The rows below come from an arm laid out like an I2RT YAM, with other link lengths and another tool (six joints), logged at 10 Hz.
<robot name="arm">
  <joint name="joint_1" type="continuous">
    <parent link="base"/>
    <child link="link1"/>
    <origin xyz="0 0 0.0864" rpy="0 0 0"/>
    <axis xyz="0 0 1"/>
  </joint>
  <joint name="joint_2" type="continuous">
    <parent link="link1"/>
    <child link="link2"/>
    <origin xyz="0.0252 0.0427 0.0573" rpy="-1.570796 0 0"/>
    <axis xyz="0 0 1"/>
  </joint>
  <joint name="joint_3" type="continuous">
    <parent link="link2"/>
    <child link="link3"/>
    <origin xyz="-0.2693 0 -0.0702" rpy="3.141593 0 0"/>
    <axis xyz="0 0 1"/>
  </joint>
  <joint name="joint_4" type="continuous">
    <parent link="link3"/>
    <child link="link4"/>
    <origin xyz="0.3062 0.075 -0.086" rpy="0 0 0"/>
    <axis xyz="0 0 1"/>
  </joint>
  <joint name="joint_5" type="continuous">
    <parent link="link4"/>
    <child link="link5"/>
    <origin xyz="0.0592 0.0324 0.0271" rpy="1.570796 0 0"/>
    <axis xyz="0 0 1"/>
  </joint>
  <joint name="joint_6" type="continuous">
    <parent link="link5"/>
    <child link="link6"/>
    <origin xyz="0.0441 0 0.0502" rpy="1.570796 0 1.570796"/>
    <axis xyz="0 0 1"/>
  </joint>
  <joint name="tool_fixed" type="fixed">
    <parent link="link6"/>
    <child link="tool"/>
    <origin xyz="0.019 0.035 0.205" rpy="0 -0.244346 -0.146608"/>
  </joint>
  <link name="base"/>
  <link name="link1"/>
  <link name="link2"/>
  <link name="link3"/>
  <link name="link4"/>
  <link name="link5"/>
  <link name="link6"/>
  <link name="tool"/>
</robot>
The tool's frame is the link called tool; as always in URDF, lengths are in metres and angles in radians. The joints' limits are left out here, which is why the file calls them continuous.
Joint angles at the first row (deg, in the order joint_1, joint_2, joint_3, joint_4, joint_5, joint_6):
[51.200 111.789 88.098 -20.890 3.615 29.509]
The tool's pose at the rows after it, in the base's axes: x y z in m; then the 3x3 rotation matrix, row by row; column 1 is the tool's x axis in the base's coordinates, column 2 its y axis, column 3 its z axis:
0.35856 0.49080 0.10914; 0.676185 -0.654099 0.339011; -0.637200 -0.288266 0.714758; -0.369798 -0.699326 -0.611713
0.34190 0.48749 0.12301; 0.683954 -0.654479 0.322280; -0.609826 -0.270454 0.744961; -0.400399 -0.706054 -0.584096
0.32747 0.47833 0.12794; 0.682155 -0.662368 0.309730; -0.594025 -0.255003 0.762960; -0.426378 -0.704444 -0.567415
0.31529 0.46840 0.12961; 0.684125 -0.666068 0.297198; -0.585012 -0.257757 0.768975; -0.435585 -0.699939 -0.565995
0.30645 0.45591 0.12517; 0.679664 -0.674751 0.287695; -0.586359 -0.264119 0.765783; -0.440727 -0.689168 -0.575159
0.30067 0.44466 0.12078; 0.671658 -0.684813 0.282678; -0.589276 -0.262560 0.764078; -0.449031 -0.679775 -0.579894
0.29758 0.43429 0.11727; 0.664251 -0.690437 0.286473; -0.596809 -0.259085 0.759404; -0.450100 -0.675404 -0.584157
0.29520 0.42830 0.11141; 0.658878 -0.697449 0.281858; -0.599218 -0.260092 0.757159; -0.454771 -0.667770 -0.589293
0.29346 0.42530 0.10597; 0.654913 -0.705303 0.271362; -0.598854 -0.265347 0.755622; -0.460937 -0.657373 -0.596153
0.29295 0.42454 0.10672; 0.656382 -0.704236 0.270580; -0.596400 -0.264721 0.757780; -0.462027 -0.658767 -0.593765
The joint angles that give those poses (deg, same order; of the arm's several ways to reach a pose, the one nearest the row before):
[52.302 108.250 87.627 -22.553 3.433 28.392]
[52.619 103.785 83.735 -21.550 1.758 29.256]
[52.554 99.587 79.238 -20.474 0.394 30.167]
[52.561 96.370 75.981 -20.498 -0.411 30.250]
[52.233 93.859 72.941 -20.748 -1.005 30.220]
[51.674 91.717 70.213 -20.684 -1.645 30.398]
[51.218 89.907 67.942 -20.565 -1.670 30.492]
[50.778 89.141 66.389 -20.271 -2.151 30.493]
[50.366 89.122 65.748 -20.323 -2.893 30.387]
[50.274 88.765 65.439 -20.217 -3.076 30.300]

